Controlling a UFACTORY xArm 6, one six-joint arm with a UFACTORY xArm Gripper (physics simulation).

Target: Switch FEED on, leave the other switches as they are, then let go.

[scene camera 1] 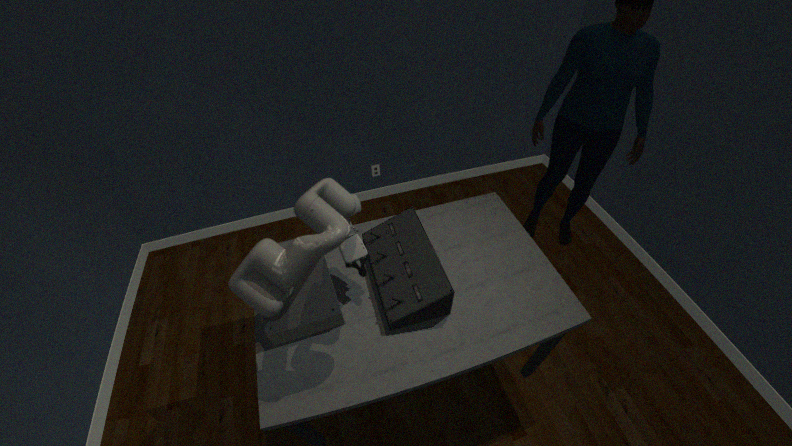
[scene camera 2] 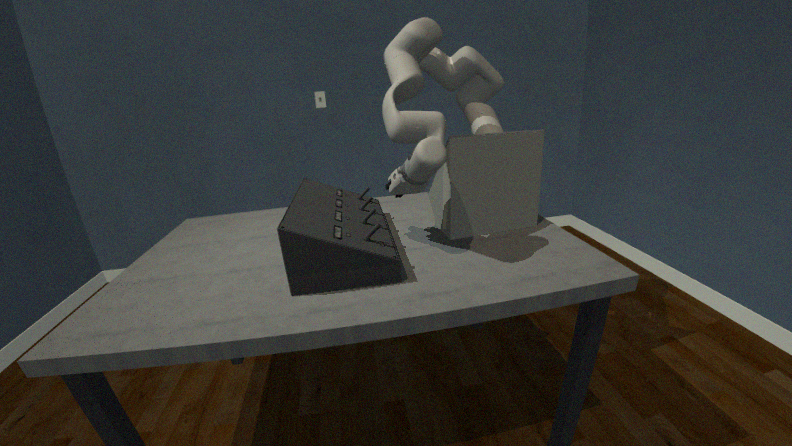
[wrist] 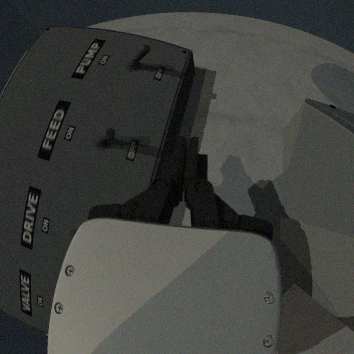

Path:
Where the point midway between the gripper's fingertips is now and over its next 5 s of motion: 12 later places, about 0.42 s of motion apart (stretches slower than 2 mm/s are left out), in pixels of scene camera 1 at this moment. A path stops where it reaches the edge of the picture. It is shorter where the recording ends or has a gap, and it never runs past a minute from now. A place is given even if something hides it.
The gripper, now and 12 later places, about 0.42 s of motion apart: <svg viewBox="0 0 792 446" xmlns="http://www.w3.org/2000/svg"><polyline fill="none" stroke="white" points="364,276 379,272 386,271 385,270 380,263 363,267 364,266 367,280 366,275 377,270 398,264 398,267 398,271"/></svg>

